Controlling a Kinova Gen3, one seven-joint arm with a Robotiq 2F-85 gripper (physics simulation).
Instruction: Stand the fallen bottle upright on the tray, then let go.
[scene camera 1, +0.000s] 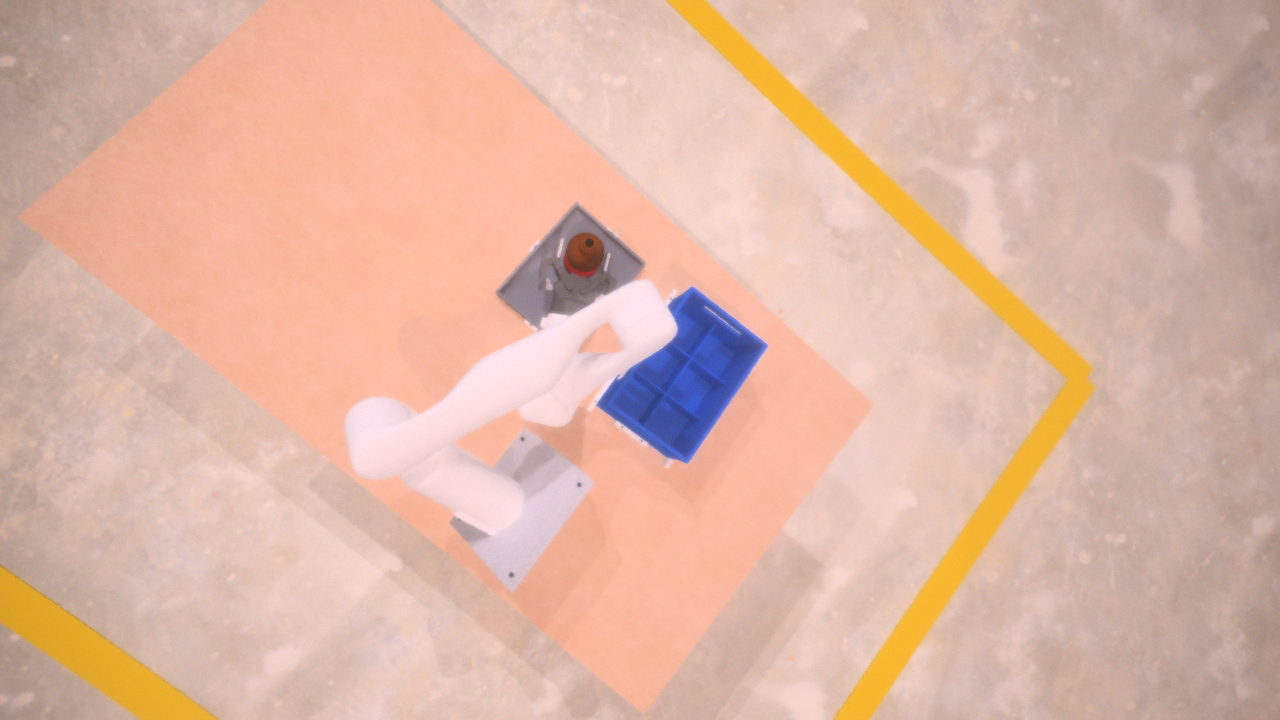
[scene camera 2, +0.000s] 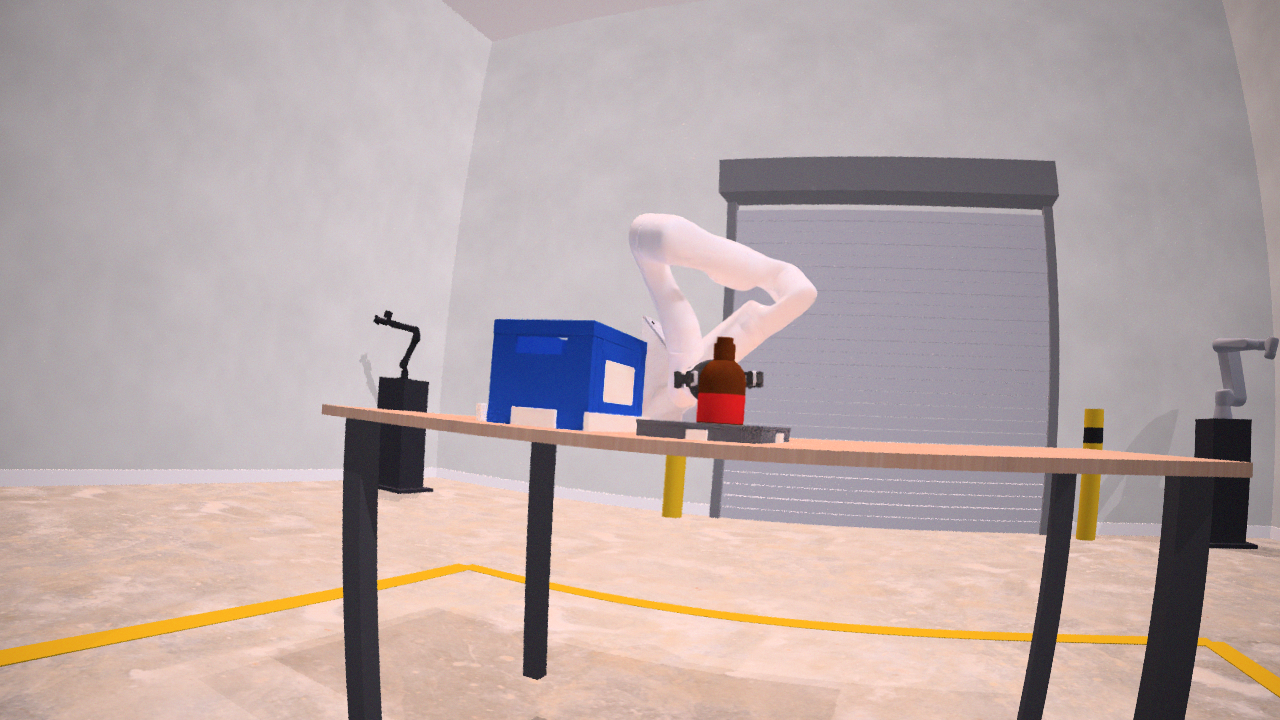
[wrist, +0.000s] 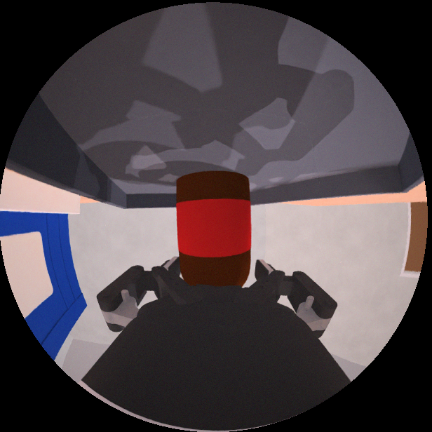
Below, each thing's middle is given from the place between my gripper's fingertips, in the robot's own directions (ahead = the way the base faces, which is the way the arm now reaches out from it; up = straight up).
I see the brown bottle (scene camera 2: 722, 384) 10 mm to the right of my hand, 10 mm below it and 10 mm behind it.
